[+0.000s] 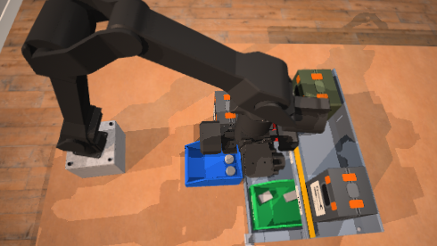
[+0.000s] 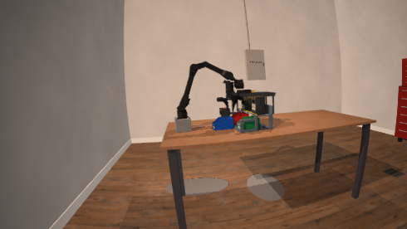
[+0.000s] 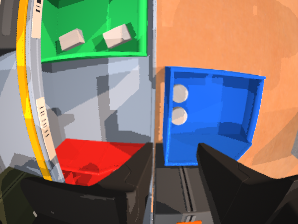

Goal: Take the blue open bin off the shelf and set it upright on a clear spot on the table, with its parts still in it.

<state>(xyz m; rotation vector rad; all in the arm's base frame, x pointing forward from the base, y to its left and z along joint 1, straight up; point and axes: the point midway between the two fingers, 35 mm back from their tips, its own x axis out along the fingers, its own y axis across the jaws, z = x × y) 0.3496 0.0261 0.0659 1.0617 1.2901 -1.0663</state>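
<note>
Right now the blue open bin is 60 mm behind my hand, 10 mm to the right of it and 120 mm below it. The rest, counted from my hand: red bin (70 mm ahead, 130 mm to the left, 110 mm below); green bin (110 mm ahead, 90 mm to the right, 110 mm below); yellow rail (120 mm ahead, 20 mm to the left, 50 mm below).
</note>
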